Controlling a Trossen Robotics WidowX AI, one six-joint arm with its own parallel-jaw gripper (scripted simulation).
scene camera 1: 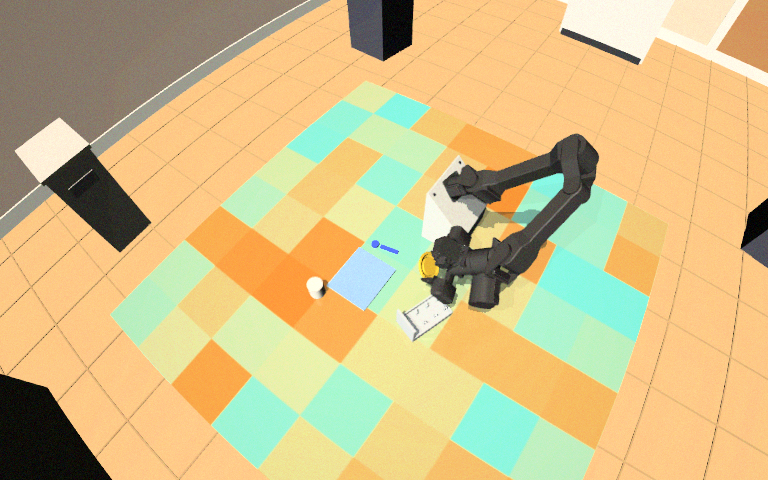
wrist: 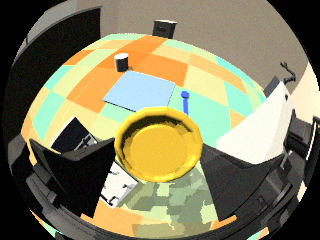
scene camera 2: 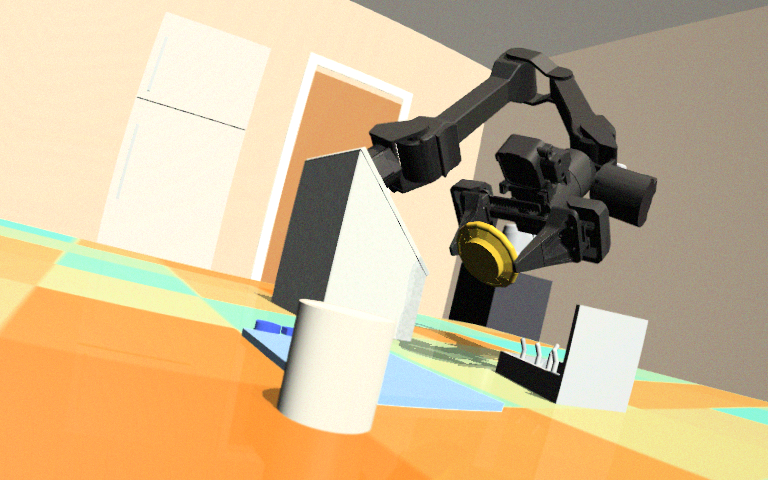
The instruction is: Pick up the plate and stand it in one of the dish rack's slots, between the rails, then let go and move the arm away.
Labels:
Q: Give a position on a dish rack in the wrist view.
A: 73, 135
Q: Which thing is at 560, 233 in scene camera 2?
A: The gripper.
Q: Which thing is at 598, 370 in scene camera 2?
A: A dish rack.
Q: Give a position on a light blue mat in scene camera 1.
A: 362, 277

